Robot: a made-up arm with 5 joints. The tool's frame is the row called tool.
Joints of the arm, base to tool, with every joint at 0 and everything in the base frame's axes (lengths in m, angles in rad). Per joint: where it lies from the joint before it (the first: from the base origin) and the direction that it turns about. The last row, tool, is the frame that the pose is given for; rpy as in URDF.
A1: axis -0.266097 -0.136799 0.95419 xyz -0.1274 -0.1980 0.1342
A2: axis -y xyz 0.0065 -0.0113 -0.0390
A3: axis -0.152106 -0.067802 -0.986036 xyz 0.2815 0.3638 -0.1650
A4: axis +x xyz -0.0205 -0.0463 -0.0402
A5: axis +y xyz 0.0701 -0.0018 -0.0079
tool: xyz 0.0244 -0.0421 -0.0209 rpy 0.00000 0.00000 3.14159
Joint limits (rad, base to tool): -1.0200..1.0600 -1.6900..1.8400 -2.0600..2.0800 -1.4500..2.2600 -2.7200..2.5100
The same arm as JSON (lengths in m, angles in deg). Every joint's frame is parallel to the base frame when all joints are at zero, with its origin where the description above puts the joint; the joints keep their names.
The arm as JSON. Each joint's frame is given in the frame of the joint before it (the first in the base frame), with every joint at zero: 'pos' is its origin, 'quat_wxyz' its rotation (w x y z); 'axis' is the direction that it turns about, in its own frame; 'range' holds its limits. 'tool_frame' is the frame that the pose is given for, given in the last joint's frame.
{
  "length_unit": "m",
  "angle_unit": "deg",
  "joints": [
    {
      "joint": "A1",
      "pos": [
        -0.1274,
        -0.198,
        0.1342
      ],
      "quat_wxyz": [
        1.0,
        0.0,
        0.0,
        0.0
      ],
      "axis": [
        -0.266097,
        -0.136799,
        0.95419
      ],
      "range": [
        -58.44,
        60.73
      ]
    },
    {
      "joint": "A2",
      "pos": [
        0.0065,
        -0.0113,
        -0.039
      ],
      "quat_wxyz": [
        1.0,
        0.0,
        0.0,
        0.0
      ],
      "axis": "-y",
      "range": [
        -96.83,
        105.42
      ]
    },
    {
      "joint": "A3",
      "pos": [
        0.2815,
        0.3638,
        -0.165
      ],
      "quat_wxyz": [
        1.0,
        0.0,
        0.0,
        0.0
      ],
      "axis": [
        -0.152106,
        -0.067802,
        -0.986036
      ],
      "range": [
        -118.03,
        119.18
      ]
    },
    {
      "joint": "A4",
      "pos": [
        -0.0205,
        -0.0463,
        -0.0402
      ],
      "quat_wxyz": [
        1.0,
        0.0,
        0.0,
        0.0
      ],
      "axis": "+x",
      "range": [
        -83.08,
        129.49
      ]
    },
    {
      "joint": "A5",
      "pos": [
        0.0701,
        -0.0018,
        -0.0079
      ],
      "quat_wxyz": [
        1.0,
        0.0,
        0.0,
        0.0
      ],
      "axis": "+y",
      "range": [
        -155.84,
        143.81
      ]
    }
  ],
  "tool_frame": {
    "pos": [
      0.0244,
      -0.0421,
      -0.0209
    ],
    "quat_wxyz": [
      0.000001,
      0.0,
      0.0,
      1.000004
    ]
  }
}

